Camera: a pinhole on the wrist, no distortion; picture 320 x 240 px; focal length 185.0 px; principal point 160.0 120.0 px. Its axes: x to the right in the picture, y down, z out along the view. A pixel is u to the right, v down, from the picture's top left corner.
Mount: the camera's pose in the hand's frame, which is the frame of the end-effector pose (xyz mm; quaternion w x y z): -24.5 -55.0 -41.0 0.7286 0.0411 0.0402 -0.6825
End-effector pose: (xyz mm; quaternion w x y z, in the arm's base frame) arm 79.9 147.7 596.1 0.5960 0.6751 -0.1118 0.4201
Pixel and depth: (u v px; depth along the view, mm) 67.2 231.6 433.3
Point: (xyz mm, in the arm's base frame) 315.9 -181.5 869.6
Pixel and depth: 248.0 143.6 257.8
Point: 310.7 26.8 475.7
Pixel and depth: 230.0 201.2 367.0
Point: 450.9 -19.0 558.6
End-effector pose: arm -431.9 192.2 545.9 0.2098 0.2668 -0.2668 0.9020
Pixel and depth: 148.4 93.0 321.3
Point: -234.1 66.7 731.4
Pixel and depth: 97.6 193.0 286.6
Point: -409.2 48.5 772.0
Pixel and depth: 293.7 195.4 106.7
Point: -356.3 272.9 652.6
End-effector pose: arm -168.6 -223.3 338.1 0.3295 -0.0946 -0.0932 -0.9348
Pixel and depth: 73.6 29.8 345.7
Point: 57.6 -68.1 604.8
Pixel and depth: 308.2 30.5 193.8
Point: -221.3 54.1 414.5
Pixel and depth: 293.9 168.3 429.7
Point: -468.1 104.9 657.0
